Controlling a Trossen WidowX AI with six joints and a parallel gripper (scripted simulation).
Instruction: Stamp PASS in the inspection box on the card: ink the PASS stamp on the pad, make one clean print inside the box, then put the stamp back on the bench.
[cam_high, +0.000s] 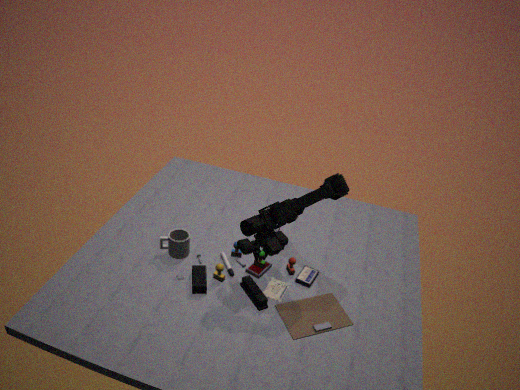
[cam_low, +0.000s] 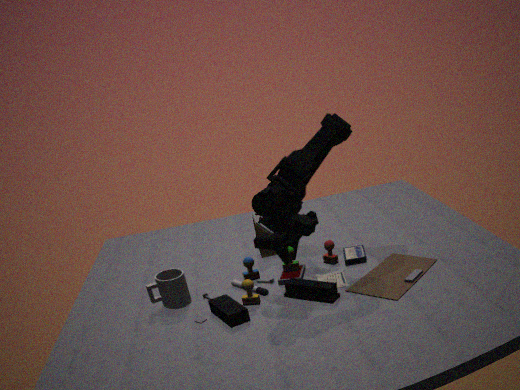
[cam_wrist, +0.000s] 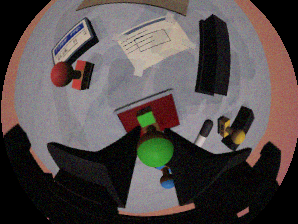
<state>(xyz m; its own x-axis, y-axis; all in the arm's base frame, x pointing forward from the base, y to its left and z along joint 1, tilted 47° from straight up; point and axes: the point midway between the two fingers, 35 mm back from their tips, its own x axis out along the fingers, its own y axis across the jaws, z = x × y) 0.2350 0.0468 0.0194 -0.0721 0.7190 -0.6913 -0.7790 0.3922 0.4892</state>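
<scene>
Now: gripper tip 40 mm above the red ink pad. The rest, counted from my gripper tip: blue-knobbed stamp (30 mm behind, 110 mm to the right, 30 mm below); then white marker (50 mm ahead, 100 mm to the right, 40 mm below); then green-knobbed stamp (right at my gripper tip).
</scene>
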